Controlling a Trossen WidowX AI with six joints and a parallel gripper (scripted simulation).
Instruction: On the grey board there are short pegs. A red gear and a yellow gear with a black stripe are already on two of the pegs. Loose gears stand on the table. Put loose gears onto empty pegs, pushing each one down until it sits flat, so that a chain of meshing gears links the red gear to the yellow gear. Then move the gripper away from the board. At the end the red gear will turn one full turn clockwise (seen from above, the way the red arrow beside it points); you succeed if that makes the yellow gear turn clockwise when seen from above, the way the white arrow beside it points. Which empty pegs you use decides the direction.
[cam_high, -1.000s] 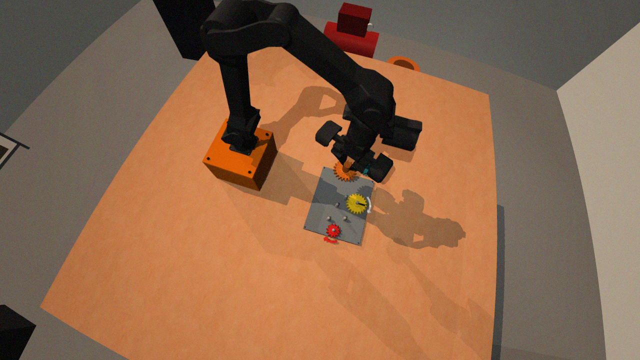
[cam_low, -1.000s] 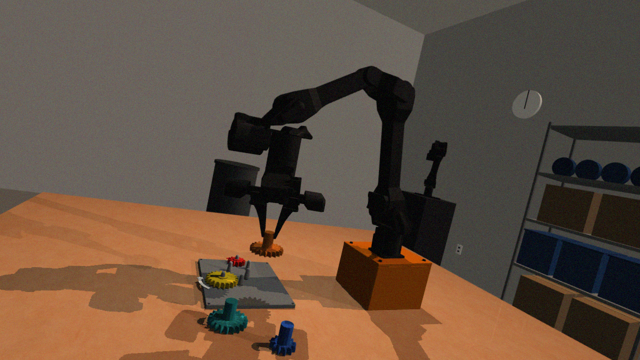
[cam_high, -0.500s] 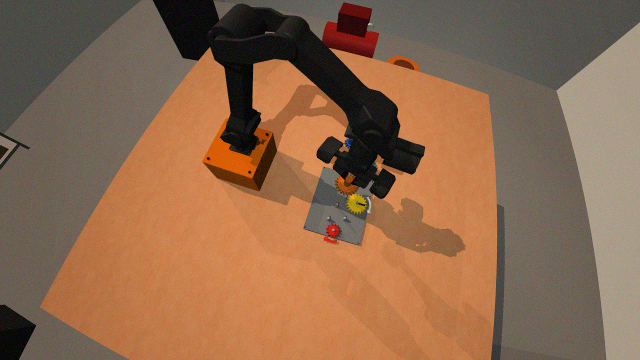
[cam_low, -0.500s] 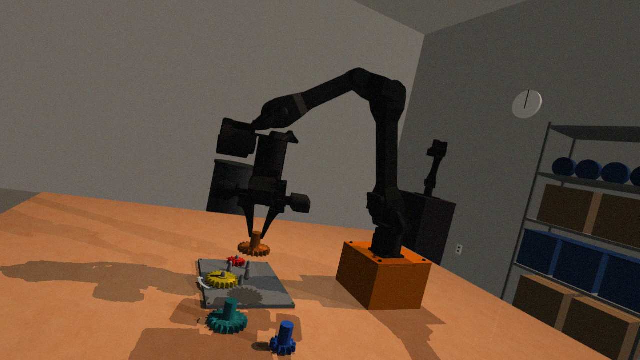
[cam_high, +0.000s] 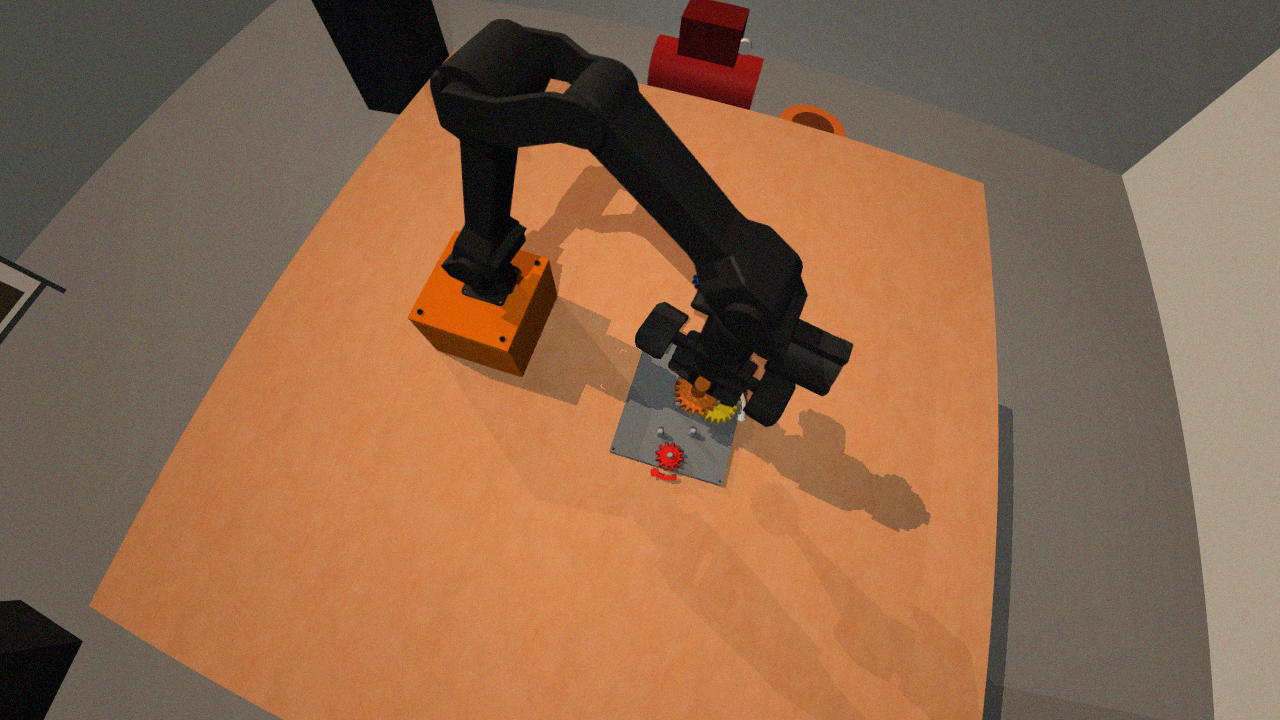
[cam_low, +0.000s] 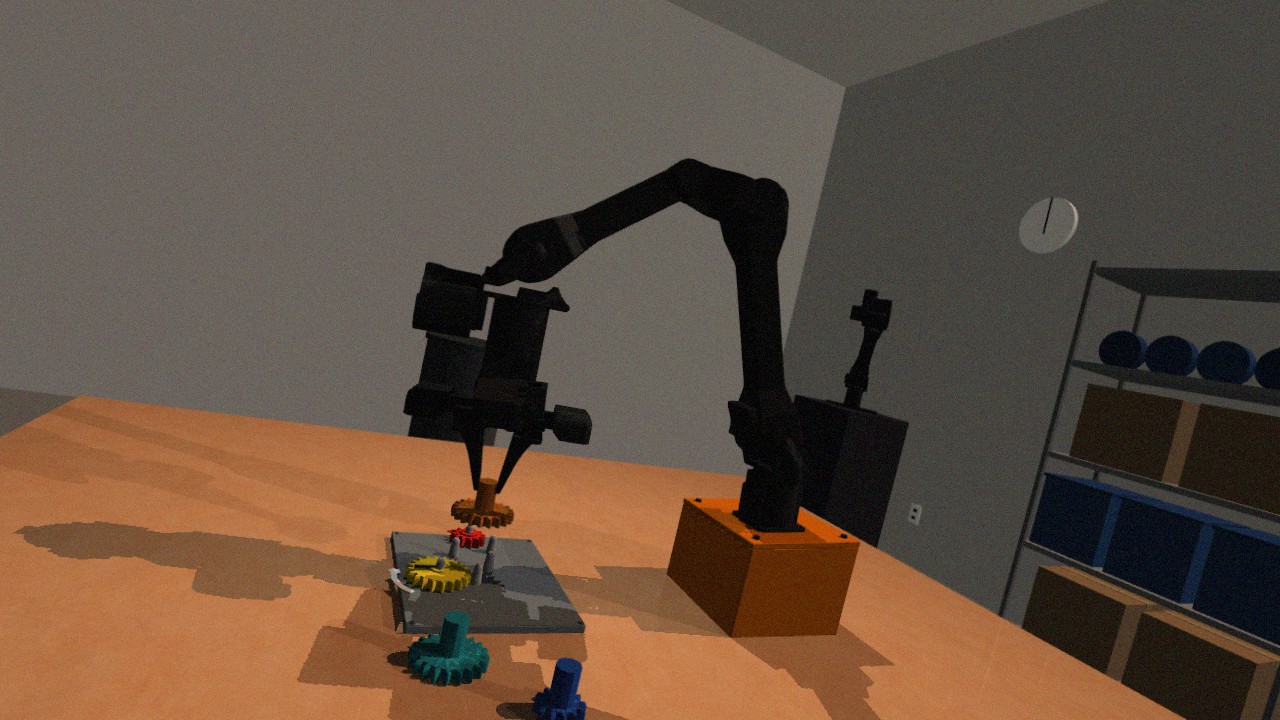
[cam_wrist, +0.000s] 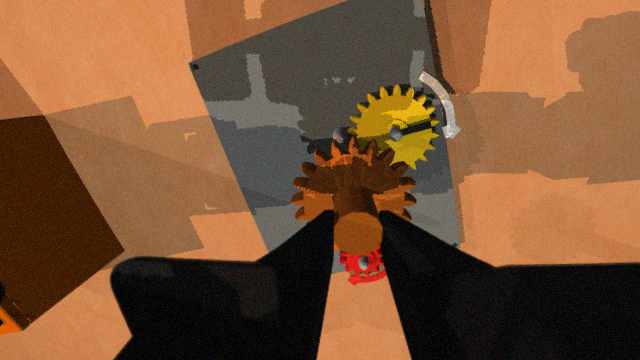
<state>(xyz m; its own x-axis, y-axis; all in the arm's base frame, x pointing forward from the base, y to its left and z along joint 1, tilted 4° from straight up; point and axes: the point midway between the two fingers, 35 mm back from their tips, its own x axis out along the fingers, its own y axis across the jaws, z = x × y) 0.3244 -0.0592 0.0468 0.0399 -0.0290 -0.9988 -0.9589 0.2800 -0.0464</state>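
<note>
Right now my gripper tip is 1 cm past the red gear, 8 cm to the left of it and 8 cm above it. Round my gripper tip: yellow gear (4 cm ahead, 1 cm to the left, 8 cm below); orange gear (1 cm below); grey board (1 cm behind, 9 cm below).
</note>
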